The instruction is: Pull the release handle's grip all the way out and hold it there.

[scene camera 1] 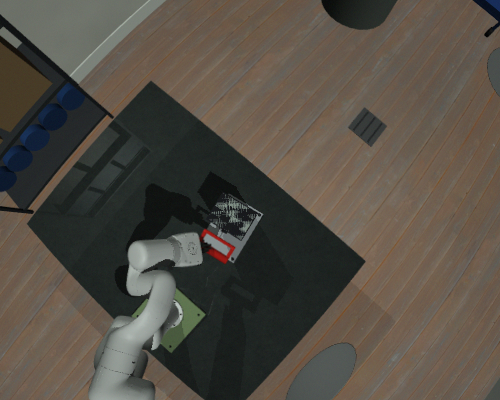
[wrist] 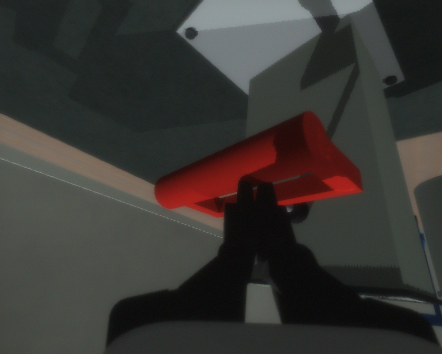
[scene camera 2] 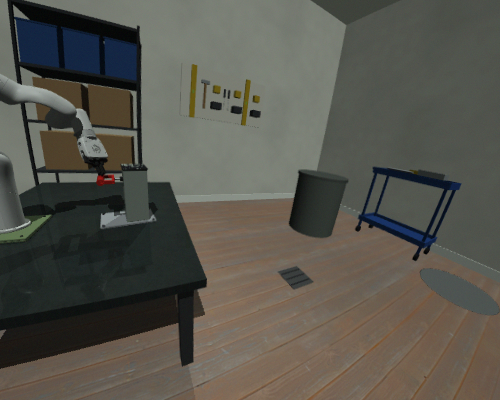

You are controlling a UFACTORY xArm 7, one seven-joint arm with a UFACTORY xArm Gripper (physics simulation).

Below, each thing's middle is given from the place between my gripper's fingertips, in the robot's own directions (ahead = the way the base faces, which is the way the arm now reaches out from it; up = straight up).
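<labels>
Counting from my hand, I find the light grey base plate (scene camera 1: 232,240) 9 cm ahead, 2 cm to the right and 22 cm below.
</labels>
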